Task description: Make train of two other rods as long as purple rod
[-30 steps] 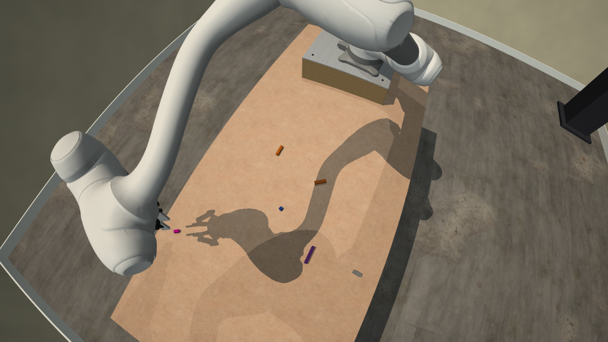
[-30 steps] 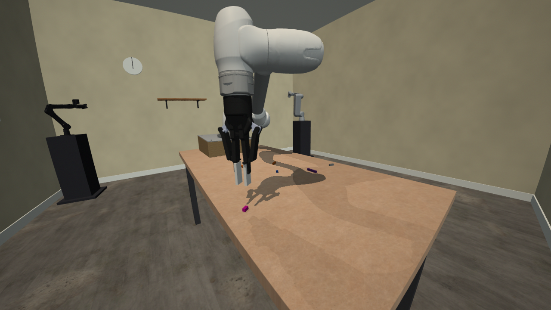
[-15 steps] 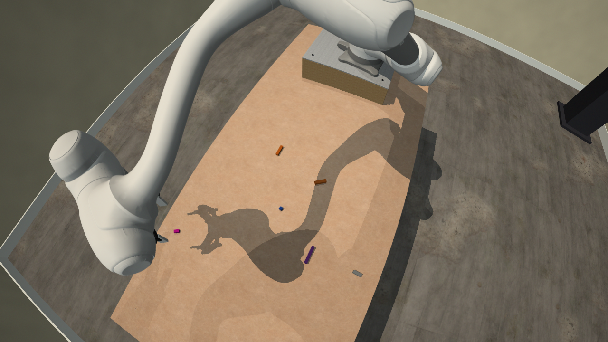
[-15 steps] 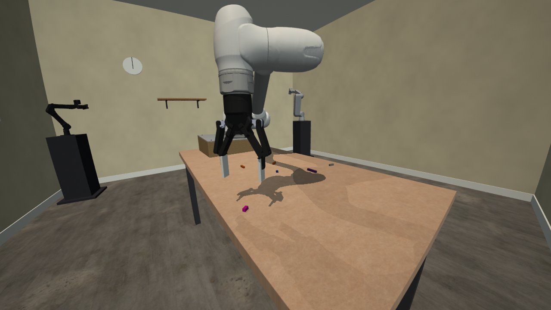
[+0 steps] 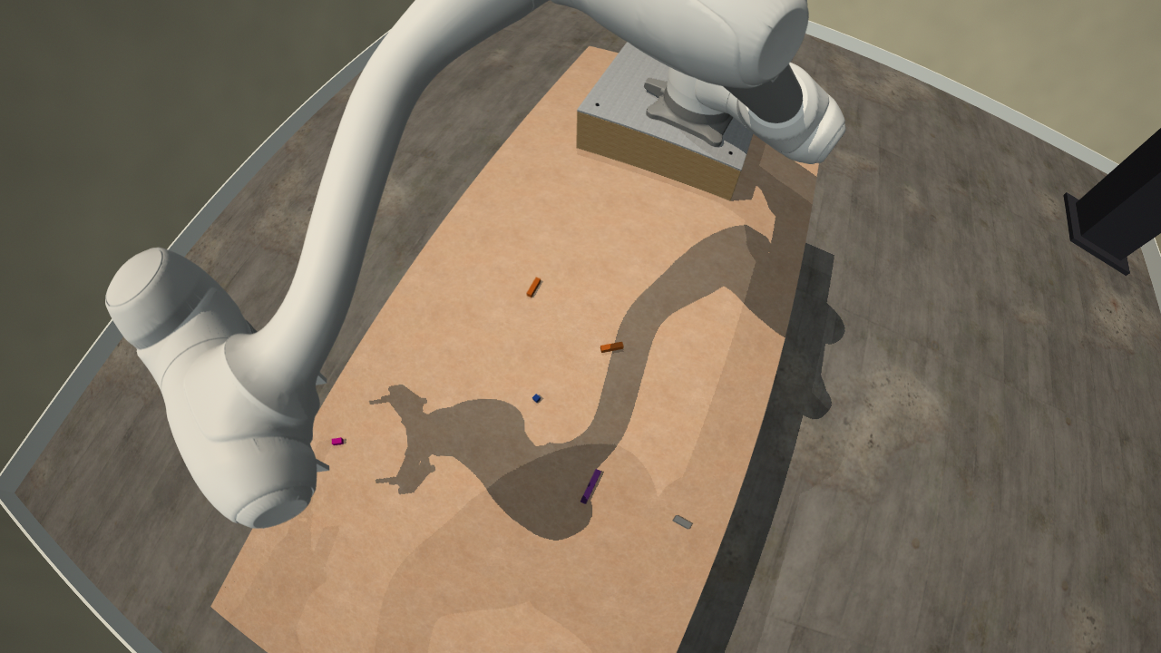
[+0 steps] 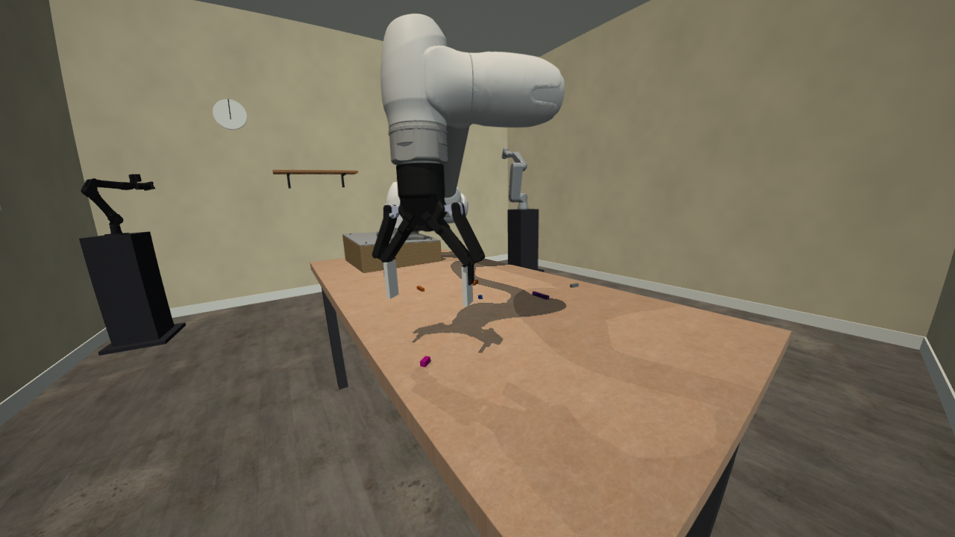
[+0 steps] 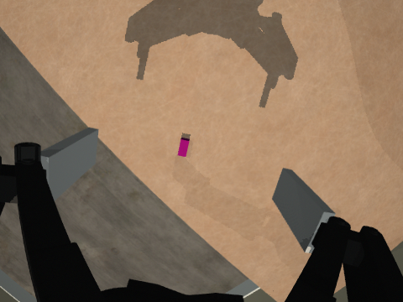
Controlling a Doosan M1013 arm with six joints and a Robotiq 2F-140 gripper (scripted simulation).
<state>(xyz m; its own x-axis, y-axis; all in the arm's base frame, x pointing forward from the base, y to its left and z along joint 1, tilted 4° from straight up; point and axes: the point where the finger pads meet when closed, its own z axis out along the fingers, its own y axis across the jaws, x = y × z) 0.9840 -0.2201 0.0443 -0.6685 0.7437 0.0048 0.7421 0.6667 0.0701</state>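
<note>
Now: the orange rod 410 mm behind my hand, 310 mm to the left of it and 120 mm below it. From my hand the other things lie so: purple rod (170 mm behind, 400 mm to the left, 120 mm below); magenta rod (10 mm ahead, 20 mm to the right, 120 mm below); blue rod (260 mm behind, 250 mm to the left, 120 mm below).
</note>
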